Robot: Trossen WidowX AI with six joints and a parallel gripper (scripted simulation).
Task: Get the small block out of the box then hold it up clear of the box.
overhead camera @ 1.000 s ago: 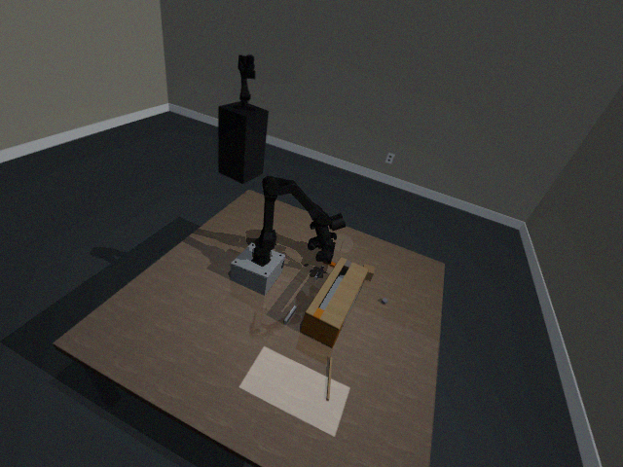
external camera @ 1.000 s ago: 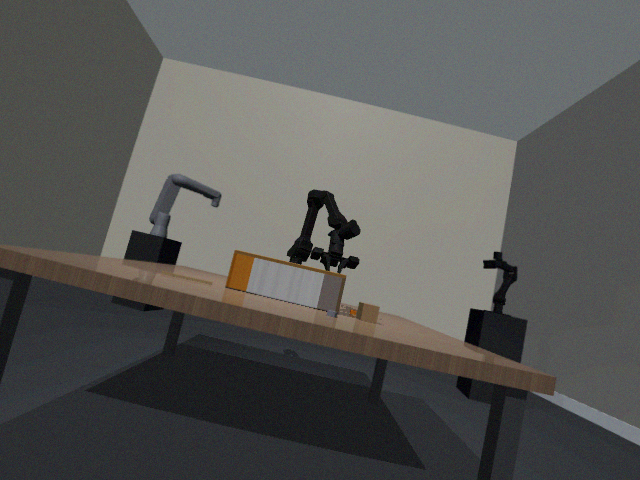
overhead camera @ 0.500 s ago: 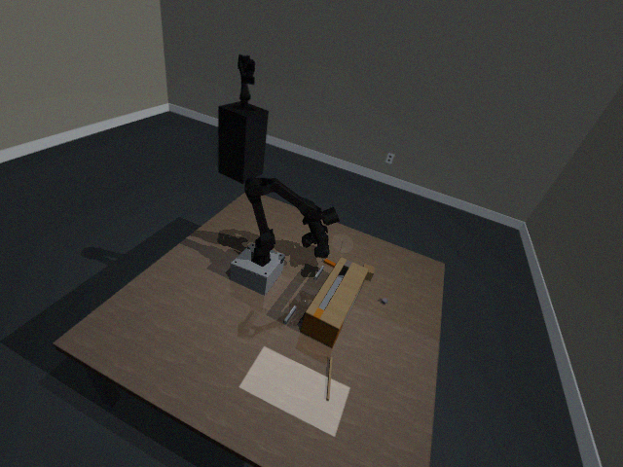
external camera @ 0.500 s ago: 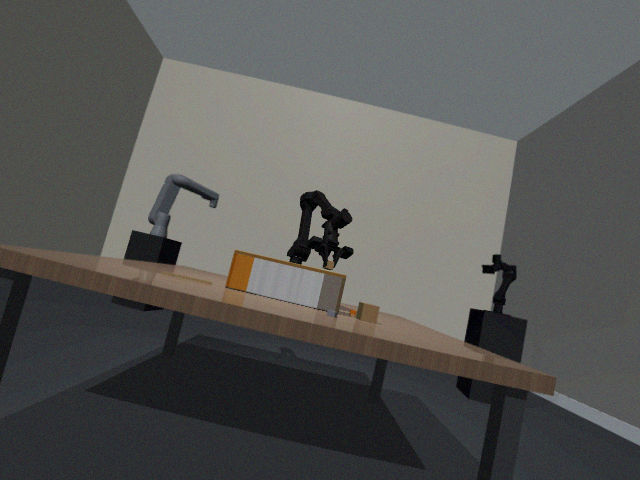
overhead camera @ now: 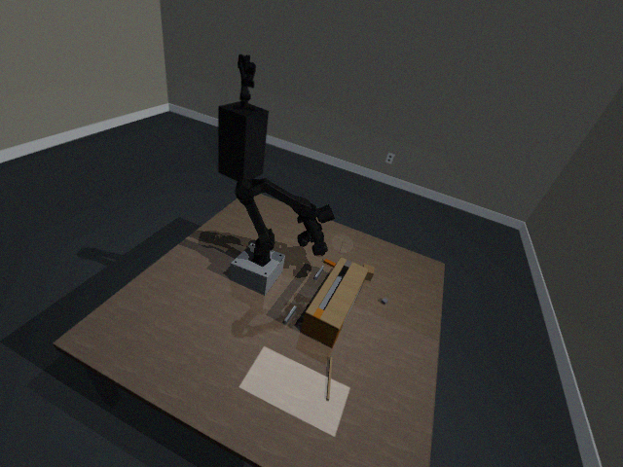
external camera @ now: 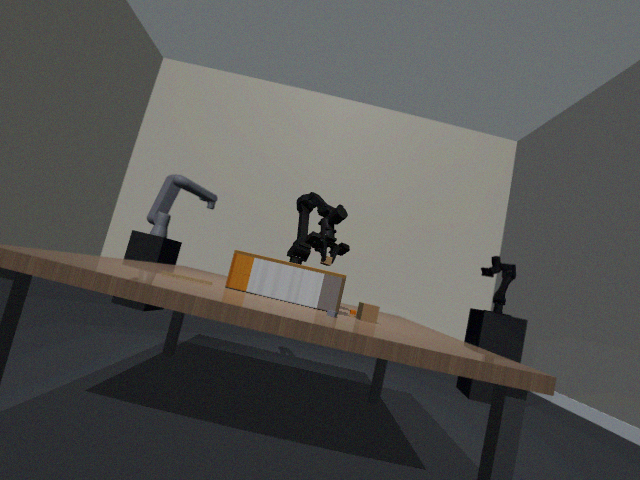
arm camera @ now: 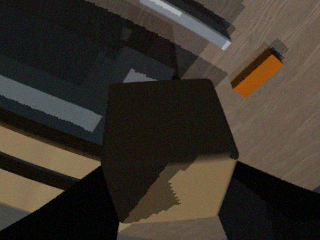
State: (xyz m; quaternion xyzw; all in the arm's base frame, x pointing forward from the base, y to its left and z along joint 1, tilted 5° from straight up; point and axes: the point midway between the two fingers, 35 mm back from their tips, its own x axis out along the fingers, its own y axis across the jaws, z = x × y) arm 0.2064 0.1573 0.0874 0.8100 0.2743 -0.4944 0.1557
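Now: gripper tip 1 cm to the left of the tan block and 1 cm past it. Also, from my gripper tip: wooden stick: 41 cm to the right, 28 cm ahead, 17 cm below; long tan box: 11 cm to the right, 11 cm below, 11 cm ahead; small grey block: 33 cm ahead, 17 cm below, 7 cm to the left.
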